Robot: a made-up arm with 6 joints.
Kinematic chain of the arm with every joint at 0, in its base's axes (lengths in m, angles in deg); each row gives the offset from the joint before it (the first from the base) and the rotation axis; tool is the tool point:
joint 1: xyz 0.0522 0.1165 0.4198 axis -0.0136 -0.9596 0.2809
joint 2: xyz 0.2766 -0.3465 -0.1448 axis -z
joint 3: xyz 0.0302 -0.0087 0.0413 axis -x
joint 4: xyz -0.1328 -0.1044 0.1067 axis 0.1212 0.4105 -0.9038
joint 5: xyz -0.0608 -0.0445 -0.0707 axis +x
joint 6: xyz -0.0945 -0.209 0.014 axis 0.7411 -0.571 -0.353
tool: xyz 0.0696 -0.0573 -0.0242
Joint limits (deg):
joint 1: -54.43..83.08
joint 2: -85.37..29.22
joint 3: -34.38..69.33
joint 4: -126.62..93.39
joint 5: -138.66..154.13
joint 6: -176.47..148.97
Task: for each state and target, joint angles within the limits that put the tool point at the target. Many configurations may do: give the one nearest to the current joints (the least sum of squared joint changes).
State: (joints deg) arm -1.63 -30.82 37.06 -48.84 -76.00 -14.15
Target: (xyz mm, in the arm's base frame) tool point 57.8 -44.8 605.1
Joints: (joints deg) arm 27.54 -2.72 69.33 -37.08 -93.41 -11.59
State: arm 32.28 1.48 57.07 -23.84 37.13 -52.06
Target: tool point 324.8 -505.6 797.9
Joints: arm 51.57 -17.29 42.99 -19.20 27.88 -49.71
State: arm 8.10 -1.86 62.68 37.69 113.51 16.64
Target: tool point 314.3 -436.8 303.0
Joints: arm 23.58 -19.98 66.68 32.24 109.75 16.50
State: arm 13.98 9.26 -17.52 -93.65 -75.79 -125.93
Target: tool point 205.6 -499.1 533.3
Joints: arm -17.80 13.82 -6.78 -103.86 -70.14 -124.95
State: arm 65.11 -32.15 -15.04 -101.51 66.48 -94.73
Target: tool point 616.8 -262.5 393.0
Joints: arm 28.53 -15.78 -7.65 -78.76 73.89 -95.20
